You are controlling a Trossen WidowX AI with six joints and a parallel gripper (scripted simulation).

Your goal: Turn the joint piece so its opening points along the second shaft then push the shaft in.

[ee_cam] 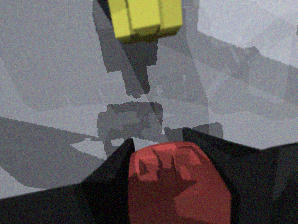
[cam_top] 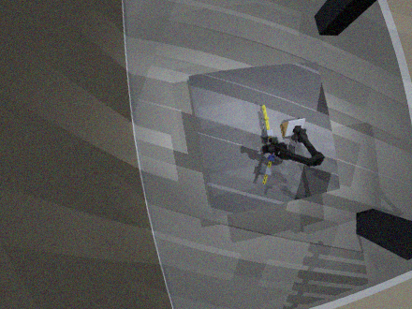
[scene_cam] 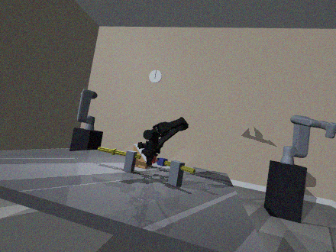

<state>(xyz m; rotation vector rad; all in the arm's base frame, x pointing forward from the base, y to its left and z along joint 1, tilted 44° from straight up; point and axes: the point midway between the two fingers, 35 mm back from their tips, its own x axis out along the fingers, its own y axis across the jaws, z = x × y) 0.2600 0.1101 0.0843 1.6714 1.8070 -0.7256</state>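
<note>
Now: gripper tip 2 cm to the right of the red joint piece and 4 cm below it.
</note>
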